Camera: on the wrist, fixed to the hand. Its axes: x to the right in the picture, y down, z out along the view.
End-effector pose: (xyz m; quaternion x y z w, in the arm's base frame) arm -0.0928 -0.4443 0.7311 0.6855 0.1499 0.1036 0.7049
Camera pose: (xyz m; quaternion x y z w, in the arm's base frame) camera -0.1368 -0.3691 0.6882 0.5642 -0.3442 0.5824 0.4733
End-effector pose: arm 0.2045 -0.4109 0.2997 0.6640 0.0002 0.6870 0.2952
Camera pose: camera 0.1421 -0.3467 0.2621 -0.4510 0.4788 -0.7203 0.2203
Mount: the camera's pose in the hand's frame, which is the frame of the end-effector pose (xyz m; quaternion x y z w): -0.0117 -0.0425 -0.0865 -0.0497 0.0272 0.6820 0.7292
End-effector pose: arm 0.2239 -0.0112 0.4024 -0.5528 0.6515 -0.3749 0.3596
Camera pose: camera 0.1682 0.0037 0.4805 0.0335 0.8805 -0.0108 0.4727
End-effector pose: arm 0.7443 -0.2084 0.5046 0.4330 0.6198 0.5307 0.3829
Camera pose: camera 0.6618 -0.2503 0.4751 -0.7050 -0.1407 -0.6907 0.0781
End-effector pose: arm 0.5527 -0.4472 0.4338 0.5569 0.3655 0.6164 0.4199
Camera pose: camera 0.4718 -0.4404 0.3806 -0.6177 0.1325 -0.7691 0.0965
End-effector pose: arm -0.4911 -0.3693 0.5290 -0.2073 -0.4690 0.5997 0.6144
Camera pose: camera -0.3948 -0.3619 0.5189 -0.5178 -0.2137 0.8273 0.0415
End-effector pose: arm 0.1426 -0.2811 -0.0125 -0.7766 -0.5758 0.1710 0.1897
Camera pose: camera 0.1460 -0.2895 0.0842 0.9731 -0.1064 -0.2043 0.0012
